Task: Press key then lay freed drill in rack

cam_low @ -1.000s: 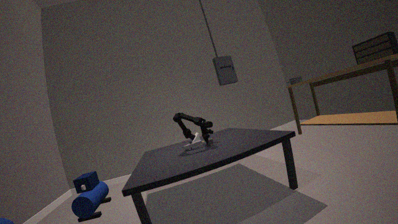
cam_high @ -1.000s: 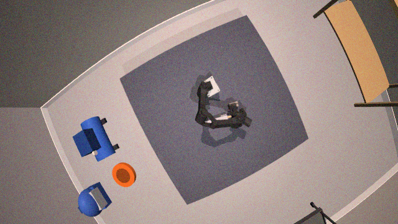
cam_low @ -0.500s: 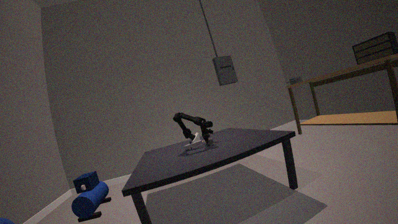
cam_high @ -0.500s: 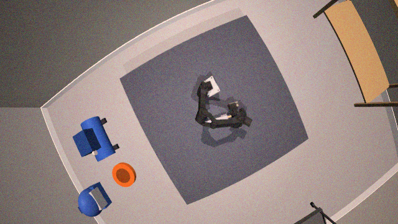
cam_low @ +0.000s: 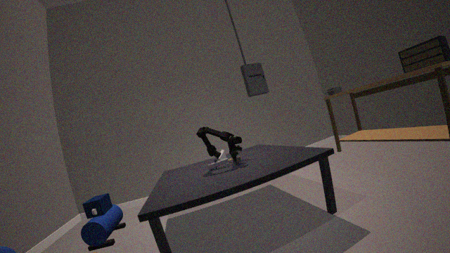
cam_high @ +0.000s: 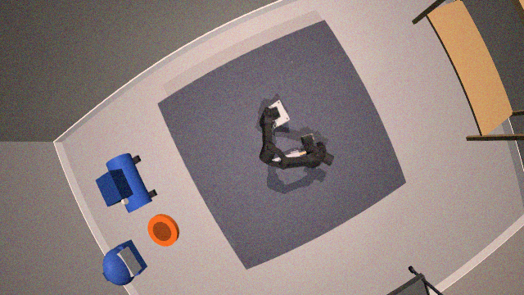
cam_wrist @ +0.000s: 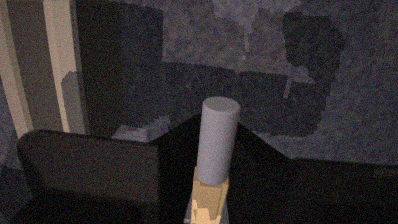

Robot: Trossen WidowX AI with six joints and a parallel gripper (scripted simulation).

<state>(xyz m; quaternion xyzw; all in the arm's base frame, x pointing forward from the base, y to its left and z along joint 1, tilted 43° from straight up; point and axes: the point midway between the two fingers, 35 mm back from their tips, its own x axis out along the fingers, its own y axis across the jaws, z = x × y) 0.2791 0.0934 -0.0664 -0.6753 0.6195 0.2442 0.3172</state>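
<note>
The rack lies 7 cm behind my gripper tip and 2 cm to the left of it. The rest, counted from my gripper tip: drill 4 cm to the right, 3 cm above.
</note>
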